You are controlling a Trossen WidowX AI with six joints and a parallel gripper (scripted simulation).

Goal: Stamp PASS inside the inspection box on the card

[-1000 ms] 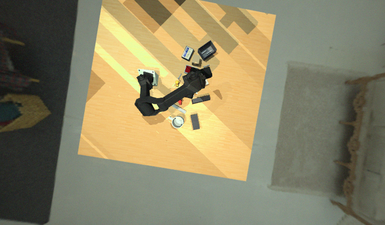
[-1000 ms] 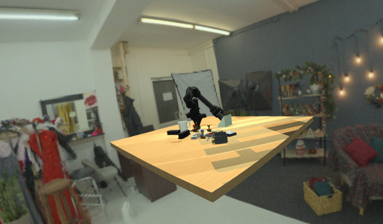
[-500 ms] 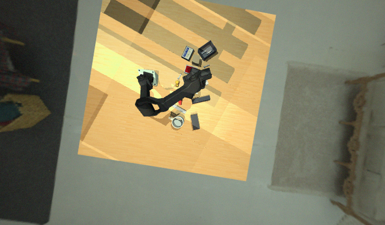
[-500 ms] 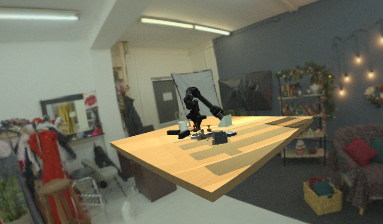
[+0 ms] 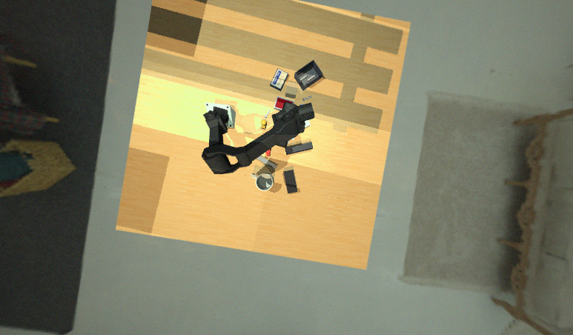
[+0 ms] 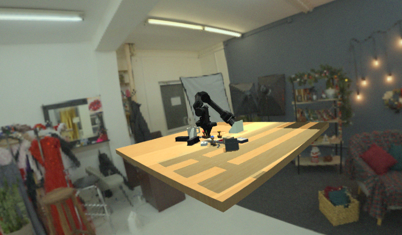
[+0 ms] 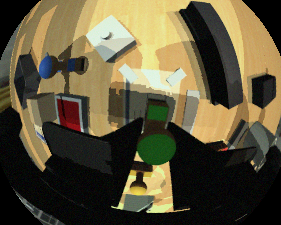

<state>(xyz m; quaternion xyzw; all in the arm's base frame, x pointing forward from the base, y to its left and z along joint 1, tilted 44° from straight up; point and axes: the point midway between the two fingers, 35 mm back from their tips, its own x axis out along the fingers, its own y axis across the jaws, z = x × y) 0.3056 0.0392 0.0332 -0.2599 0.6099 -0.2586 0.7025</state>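
Now: gripper tip 5 cm above the white card. Round my gripper tip: yellow-knobbed stamp (11 cm behind, 2 cm below, 1 cm to the left); blue-knobbed stamp (12 cm to the left, 5 cm ahead, 2 cm below); green-knobbed PASS stamp (right at my gripper tip).
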